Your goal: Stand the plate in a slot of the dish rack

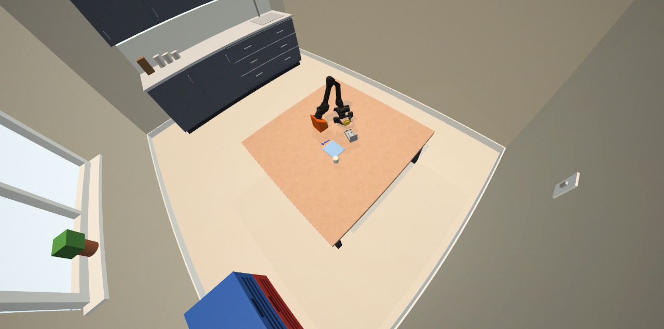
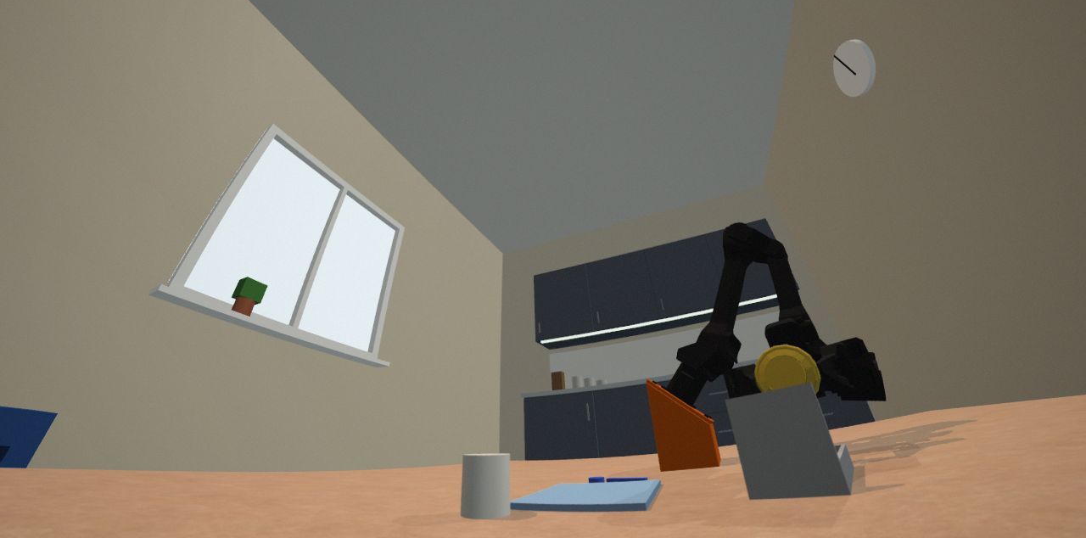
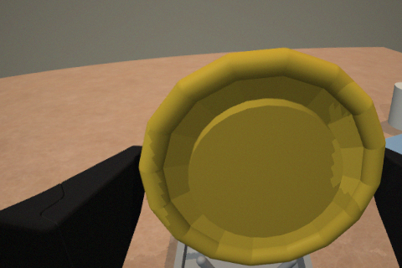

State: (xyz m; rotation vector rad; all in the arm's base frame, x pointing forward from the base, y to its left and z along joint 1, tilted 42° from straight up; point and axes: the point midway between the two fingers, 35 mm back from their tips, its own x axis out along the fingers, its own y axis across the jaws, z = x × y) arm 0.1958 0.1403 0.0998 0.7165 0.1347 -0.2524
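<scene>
The grey dish rack is 7 cm ahead of my gripper tip, 2 cm to the right of it and 8 cm below it. From my gripper tip the other things lie so: light blue mat (8 cm ahead, 22 cm to the right, 10 cm below); then blue pen (3 cm behind, 24 cm to the right, 10 cm below); then yellow plate (1 cm behind).
</scene>
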